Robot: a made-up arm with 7 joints. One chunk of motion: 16 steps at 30 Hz.
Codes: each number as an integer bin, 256 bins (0 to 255) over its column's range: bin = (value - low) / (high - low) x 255, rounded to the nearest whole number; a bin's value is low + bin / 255 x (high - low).
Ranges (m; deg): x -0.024..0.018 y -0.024..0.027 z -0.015..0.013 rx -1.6..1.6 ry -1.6..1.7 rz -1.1..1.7
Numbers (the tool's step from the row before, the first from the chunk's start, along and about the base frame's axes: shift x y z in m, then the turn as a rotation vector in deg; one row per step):
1: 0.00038 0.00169 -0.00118 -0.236 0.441 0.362
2: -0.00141 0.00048 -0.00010 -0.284 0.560 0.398
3: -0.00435 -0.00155 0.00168 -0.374 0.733 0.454
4: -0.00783 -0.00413 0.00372 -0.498 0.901 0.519
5: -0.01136 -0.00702 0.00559 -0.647 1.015 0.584
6: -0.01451 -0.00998 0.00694 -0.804 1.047 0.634
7: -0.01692 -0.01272 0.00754 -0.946 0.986 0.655
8: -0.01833 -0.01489 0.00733 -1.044 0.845 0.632
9: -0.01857 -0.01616 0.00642 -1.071 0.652 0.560
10: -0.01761 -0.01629 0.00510 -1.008 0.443 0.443
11: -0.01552 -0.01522 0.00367 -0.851 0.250 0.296
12: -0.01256 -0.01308 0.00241 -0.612 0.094 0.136
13: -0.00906 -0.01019 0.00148 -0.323 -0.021 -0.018
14: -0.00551 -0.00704 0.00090 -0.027 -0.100 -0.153
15: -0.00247 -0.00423 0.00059 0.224 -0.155 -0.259
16: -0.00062 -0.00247 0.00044 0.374 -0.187 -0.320
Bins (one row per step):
1: 148 128 126 109 158 133
2: 137 122 136 105 167 136
3: 119 112 152 98 180 142
4: 98 99 170 88 193 147
5: 77 85 188 76 202 153
6: 58 70 200 63 205 158
7: 43 56 205 52 200 160
8: 34 46 203 44 189 158
9: 33 39 195 42 174 151
10: 39 39 183 47 158 141
11: 51 44 170 60 143 127
12: 69 55 159 79 131 113
13: 91 69 150 102 122 99
14: 112 85 145 125 116 86
15: 131 99 142 145 112 77
16: 142 108 141 157 109 71

